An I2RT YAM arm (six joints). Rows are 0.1 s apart.
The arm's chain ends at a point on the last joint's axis. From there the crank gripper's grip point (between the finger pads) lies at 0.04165 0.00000 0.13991 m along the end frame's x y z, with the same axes.
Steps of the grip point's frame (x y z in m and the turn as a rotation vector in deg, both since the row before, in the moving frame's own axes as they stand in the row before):
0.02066 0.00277 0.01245 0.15 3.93 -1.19
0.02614 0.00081 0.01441 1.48 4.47 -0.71
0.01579 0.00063 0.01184 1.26 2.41 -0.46
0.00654 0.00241 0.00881 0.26 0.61 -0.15
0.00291 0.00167 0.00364 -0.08 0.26 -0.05
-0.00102 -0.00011 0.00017 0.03 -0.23 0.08
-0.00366 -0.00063 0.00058 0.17 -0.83 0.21
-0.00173 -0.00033 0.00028 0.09 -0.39 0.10
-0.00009 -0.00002 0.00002 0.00 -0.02 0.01
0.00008 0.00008 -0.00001 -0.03 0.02 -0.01
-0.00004 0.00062 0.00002 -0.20 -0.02 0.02
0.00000 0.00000 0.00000 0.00 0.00 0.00
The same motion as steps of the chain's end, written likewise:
0.01118 0.00410 0.01563 0.15 3.93 -1.19
0.01539 0.00496 0.01813 1.48 4.47 -0.71
0.00996 0.00404 0.01375 1.26 2.41 -0.46
0.00505 0.00315 0.00926 0.26 0.61 -0.15
0.00228 0.00151 0.00383 -0.08 0.26 -0.05
-0.00046 -0.00009 0.00000 0.03 -0.23 0.08
-0.00163 -0.00036 -0.00001 0.17 -0.83 0.21
-0.00078 -0.00018 0.00000 0.09 -0.39 0.10
-0.00004 -0.00003 0.00001 0.00 -0.02 0.01
0.00003 0.00001 0.00000 -0.03 0.02 -0.01
0.00001 0.00012 0.00001 -0.20 -0.02 0.02
0.00000 0.00000 0.00000 0.00 0.00 0.00

